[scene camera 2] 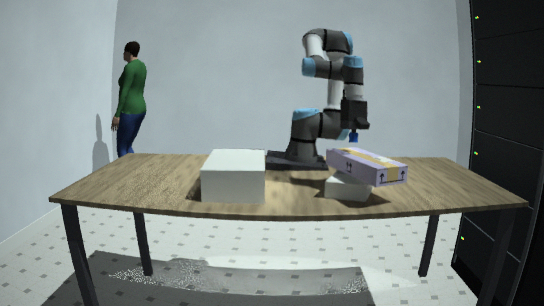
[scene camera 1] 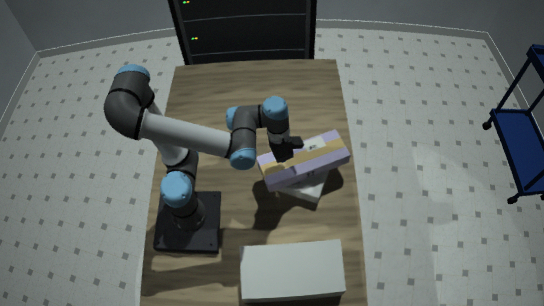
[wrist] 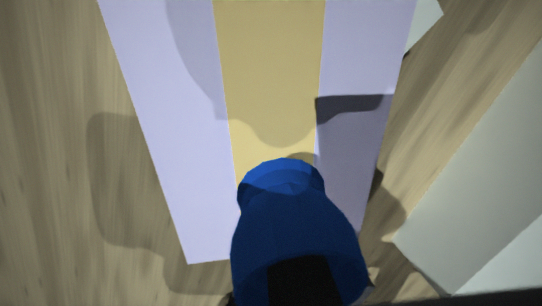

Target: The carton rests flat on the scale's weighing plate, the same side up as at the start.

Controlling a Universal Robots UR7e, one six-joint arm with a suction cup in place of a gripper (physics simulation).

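Places are measured from the arm's base along level axes (x down, y right, z back), in metres.
Where they show: hand, its tool point: (scene camera 2: 353, 141) (wrist: 281, 197); arm's base, origin of its link: (scene camera 2: 301, 159) (scene camera 1: 188, 215).
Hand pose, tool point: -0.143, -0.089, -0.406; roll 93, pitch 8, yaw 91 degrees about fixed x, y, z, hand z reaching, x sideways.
Observation:
Each offset is from my tool point to the centre of the thing, as dx, dy, dz. Level surfaces: height alone.
The lilac carton {+0.066, -0.013, -0.089} (scene camera 1: 306, 164) (scene camera 2: 367, 166) (wrist: 165, 125) lies across the small white scale {+0.130, +0.019, -0.059} (scene camera 1: 312, 192) (scene camera 2: 346, 189), tape and label up, its side arrows pointing up. In the second scene view it slopes down toward its near right end, which overhangs the scale, so it does not look flat. Its contact with the weighing plate is hidden. My suction gripper (scene camera 2: 353, 140) (wrist: 282, 175) is open, its blue cup a little above the carton's far end with a visible gap. In the first scene view the wrist hides the cup.
A large white box {+0.113, +0.413, +0.057} (scene camera 1: 292, 270) (scene camera 2: 232, 175) stands on the wooden table {dx +0.166} (scene camera 1: 250, 80) (scene camera 2: 135, 185), apart from the scale. A black cabinet (scene camera 1: 245, 35) (scene camera 2: 505, 50) stands beyond one table end. A blue cart (scene camera 1: 520, 135) is on the floor. A person (scene camera 2: 134, 87) stands behind the table.

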